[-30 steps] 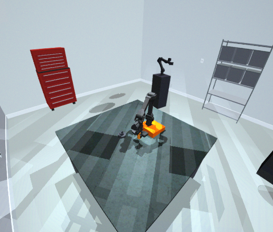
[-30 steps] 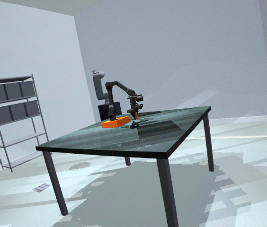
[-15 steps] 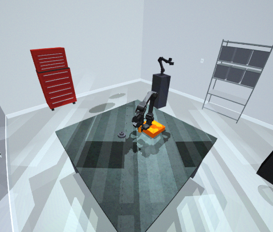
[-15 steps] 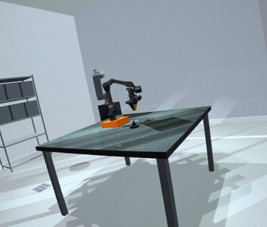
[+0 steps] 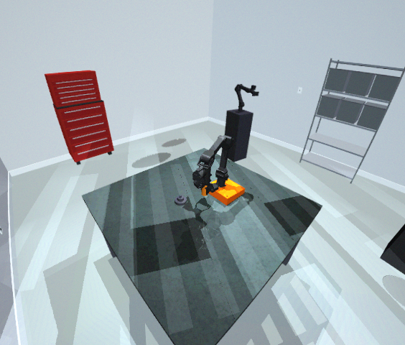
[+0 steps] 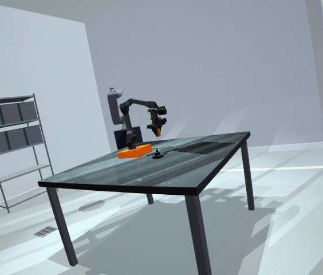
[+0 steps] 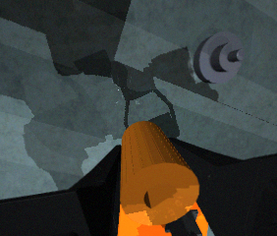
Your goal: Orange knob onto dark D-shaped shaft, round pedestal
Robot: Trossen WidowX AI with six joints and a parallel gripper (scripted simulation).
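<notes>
Now: the round pedestal 10 cm ahead of my gripper tip, 15 cm to the right of it and 11 cm below it. Round my gripper tip: orange knob: 2 cm above.
</notes>
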